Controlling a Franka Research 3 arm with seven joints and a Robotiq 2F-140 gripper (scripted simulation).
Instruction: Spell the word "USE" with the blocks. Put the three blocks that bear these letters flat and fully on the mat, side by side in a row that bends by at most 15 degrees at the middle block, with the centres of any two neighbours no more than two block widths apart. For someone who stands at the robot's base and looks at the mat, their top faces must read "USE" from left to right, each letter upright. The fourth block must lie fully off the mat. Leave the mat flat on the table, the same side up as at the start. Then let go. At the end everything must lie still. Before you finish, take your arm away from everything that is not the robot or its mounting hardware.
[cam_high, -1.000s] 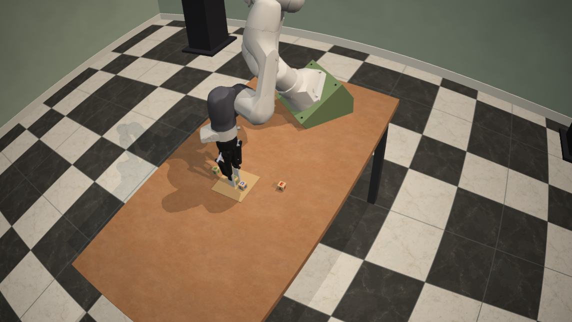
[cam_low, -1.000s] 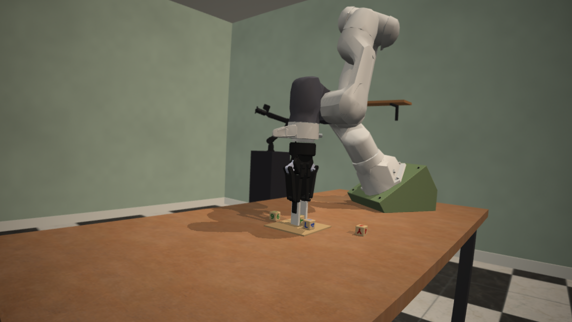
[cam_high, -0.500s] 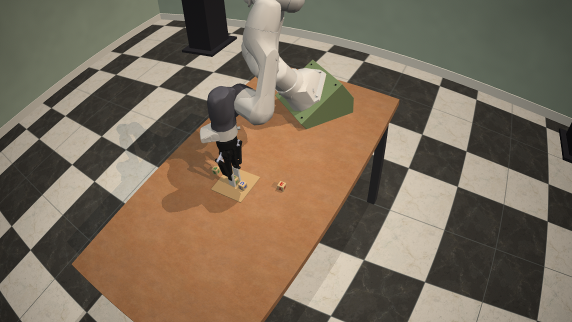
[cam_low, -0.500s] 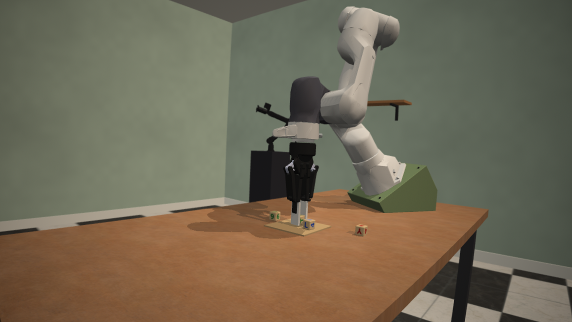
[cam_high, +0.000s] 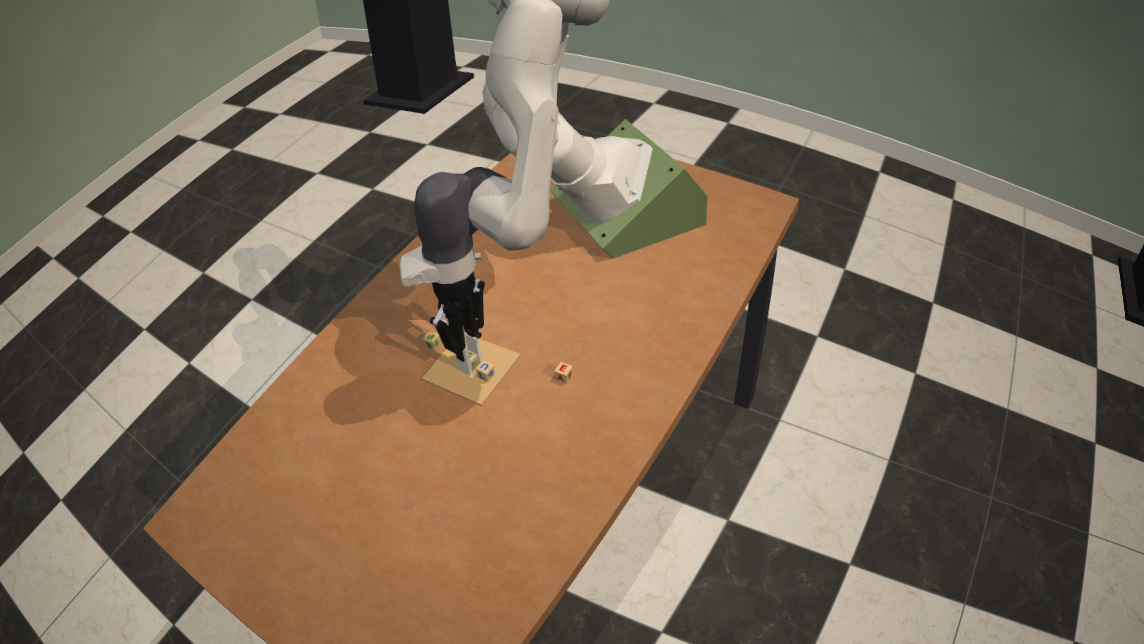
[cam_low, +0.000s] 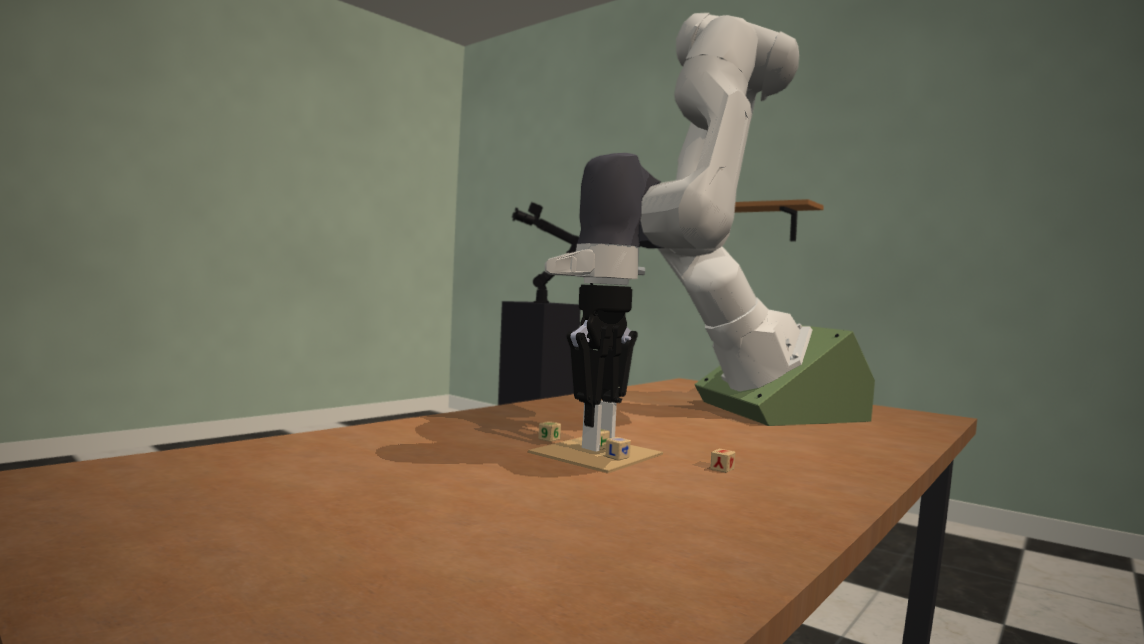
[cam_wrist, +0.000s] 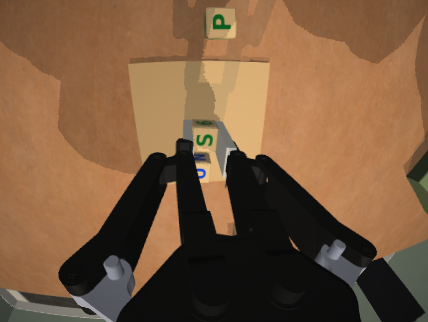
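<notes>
The S block lies 2 cm below my hand. Round my hand: U block (1 cm ahead, 4 cm to the left, 3 cm below); then mat (4 cm below); then green P block (2 cm behind, 11 cm to the right, 3 cm below).
</notes>
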